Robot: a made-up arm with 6 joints. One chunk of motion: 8 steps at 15 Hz.
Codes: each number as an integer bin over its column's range. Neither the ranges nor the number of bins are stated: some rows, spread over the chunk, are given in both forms.
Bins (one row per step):
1: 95 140 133 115 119 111
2: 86 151 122 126 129 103
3: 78 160 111 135 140 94
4: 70 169 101 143 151 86
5: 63 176 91 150 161 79
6: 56 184 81 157 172 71
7: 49 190 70 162 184 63
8: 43 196 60 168 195 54
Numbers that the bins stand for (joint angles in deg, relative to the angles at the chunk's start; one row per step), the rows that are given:
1: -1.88 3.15 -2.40 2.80 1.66 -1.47
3: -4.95 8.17 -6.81 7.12 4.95 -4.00
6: -8.92 14.20 -12.81 11.87 9.98 -7.44
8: -11.27 17.21 -17.02 14.24 13.59 -9.97
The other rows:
2: -3.50 5.91 -4.61 5.18 3.23 -2.66
4: -6.39 10.43 -8.81 8.84 6.68 -5.20
5: -7.66 12.19 -10.81 10.35 8.25 -6.24
7: -10.18 15.71 -15.02 12.94 11.86 -8.63

